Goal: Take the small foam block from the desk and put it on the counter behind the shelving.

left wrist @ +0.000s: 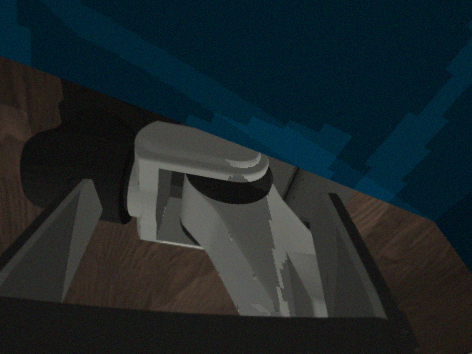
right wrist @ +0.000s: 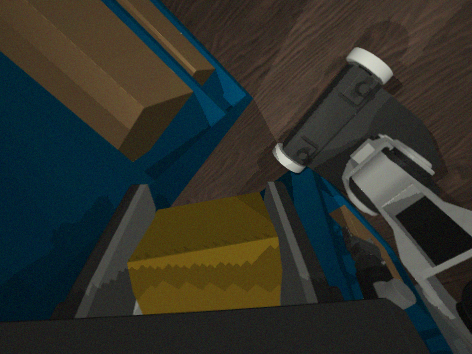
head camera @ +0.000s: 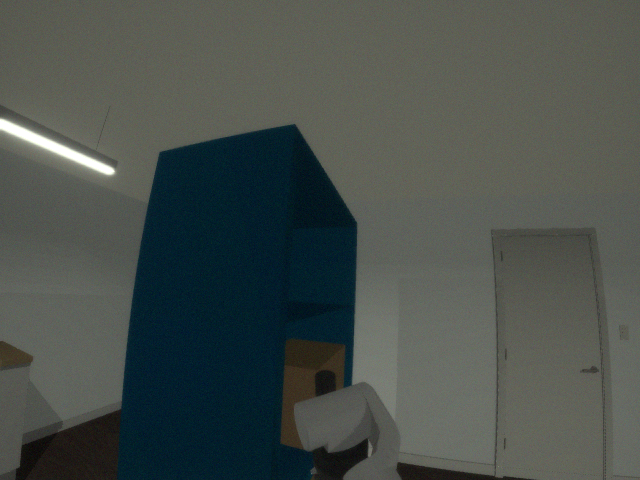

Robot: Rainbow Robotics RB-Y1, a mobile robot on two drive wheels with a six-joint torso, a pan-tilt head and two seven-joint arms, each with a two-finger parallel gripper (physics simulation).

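Pixels of known places: left gripper, fingertip midpoint: (left wrist: pixel 205 201) (right wrist: pixel 356 233); right gripper, fingertip midpoint: (right wrist: pixel 209 195); robot's base, link origin: (right wrist: pixel 320 113).
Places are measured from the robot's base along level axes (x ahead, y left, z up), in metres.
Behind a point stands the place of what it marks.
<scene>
The small foam block (right wrist: pixel 210 250) @[x 0.307, y -0.011, z 1.127 m] is yellow and sits between the two fingers of my right gripper (right wrist: pixel 209 195) @[x 0.316, y -0.004, z 1.092 m], which is shut on it. The gripper and block do not show in the head view. My left gripper (left wrist: pixel 205 201) @[x -0.265, y 0.223, z 0.535 m] is open, with no object gripped; grey robot links show beyond its fingers. The tall blue shelving (head camera: pixel 206 289) @[x 0.379, y 0.327, z 1.507 m] (left wrist: pixel 320 60) (right wrist: pixel 45 150) @[x 0.509, y 0.154, z 0.991 m] stands in the middle of the head view, and my left fingers are near a blue surface of it. A white counter with a wooden top (head camera: pixel 12 355) @[x 1.088, y 2.223, z 0.910 m] shows at the far left edge. The desk does not show.
My right arm (head camera: pixel 336 415) @[x 0.198, y 0.011, z 1.351 m] is in front of the shelving's open side. Brown boxes (head camera: pixel 297 403) (right wrist: pixel 115 75) @[x 0.579, y 0.111, z 0.786 m] sit in the shelving. My dark wheeled base (right wrist: pixel 330 110) @[x 0.027, y -0.045, z 0.192 m] is on the wooden floor (right wrist: pixel 300 30) @[x 0.328, y -0.229, z 0.000 m]. A door (head camera: pixel 550 335) @[x 1.989, y -1.723, z 1.190 m] is in the wall at the right.
</scene>
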